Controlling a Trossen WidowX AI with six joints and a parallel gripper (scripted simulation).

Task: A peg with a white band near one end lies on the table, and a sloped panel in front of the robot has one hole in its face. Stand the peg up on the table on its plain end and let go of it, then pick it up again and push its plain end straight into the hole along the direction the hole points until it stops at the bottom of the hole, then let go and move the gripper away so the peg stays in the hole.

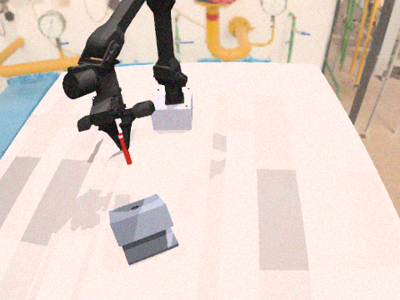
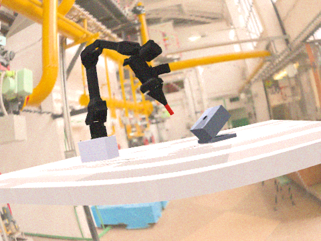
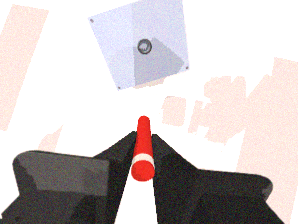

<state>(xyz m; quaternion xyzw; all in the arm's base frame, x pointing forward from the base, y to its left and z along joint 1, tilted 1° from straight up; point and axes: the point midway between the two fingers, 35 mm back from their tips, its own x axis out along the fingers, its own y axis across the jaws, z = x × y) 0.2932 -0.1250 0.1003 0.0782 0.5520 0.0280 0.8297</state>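
Right now the grey sloped panel is 14 cm ahead of my gripper tip, 3 cm to the left of it and 9 cm below it. From my gripper tip the other things lie so: foot plate (16 cm ahead, 3 cm to the left, 15 cm below); then red peg (1 cm behind, 2 cm above).
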